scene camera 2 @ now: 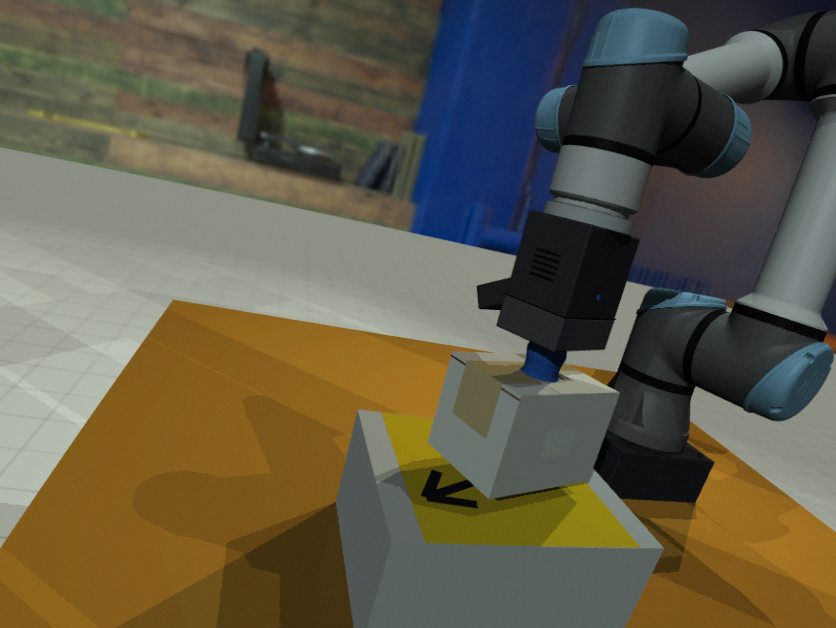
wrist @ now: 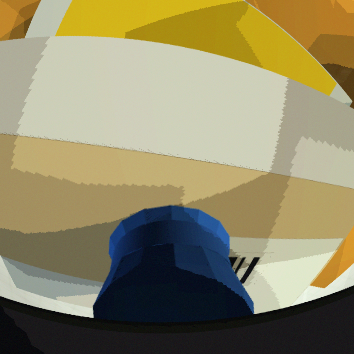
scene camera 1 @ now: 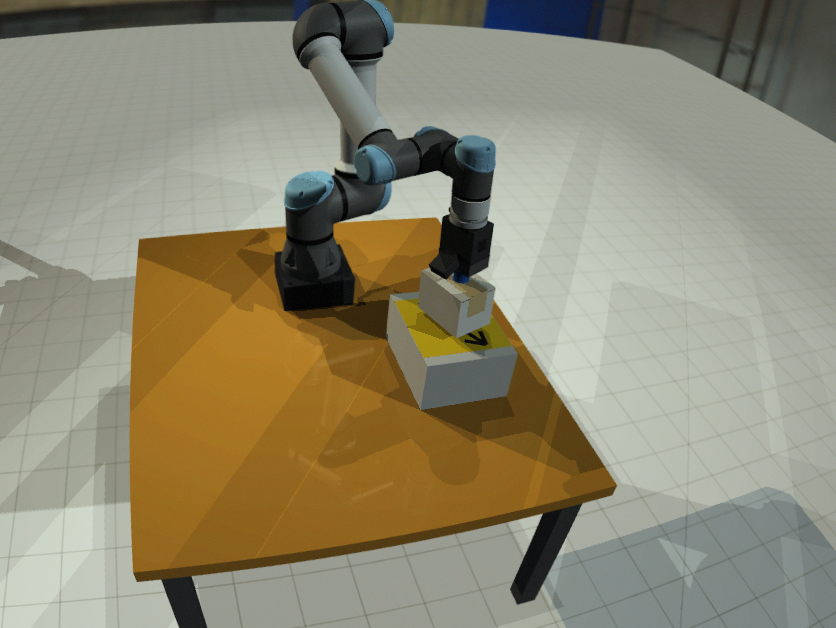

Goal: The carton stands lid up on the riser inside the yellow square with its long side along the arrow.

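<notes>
My suction cup (scene camera 1: 460, 277) (scene camera 2: 542, 365) (wrist: 170, 265) is sealed on the taped lid of the white carton (scene camera 1: 439, 302) (scene camera 2: 557, 439) (wrist: 150, 105) and holds it lid up. The carton's underside is on or very close above the riser (scene camera 1: 466, 381) (scene camera 2: 506, 584) (wrist: 45, 20); I cannot tell whether it touches. It is over the yellow square (scene camera 1: 437, 348) (scene camera 2: 500, 527) (wrist: 100, 17), towards the back. The carton's long side runs roughly along the black arrow (scene camera 2: 454, 500). The arrowhead shows in front of the carton, and the rest of the arrow is hidden under it.
The riser stands on the orange table (scene camera 1: 270, 419) (scene camera 2: 270, 365), near its right edge in scene camera 1. The arm's black base (scene camera 1: 316, 287) (scene camera 2: 655, 469) stands behind the riser, to the left in scene camera 1.
</notes>
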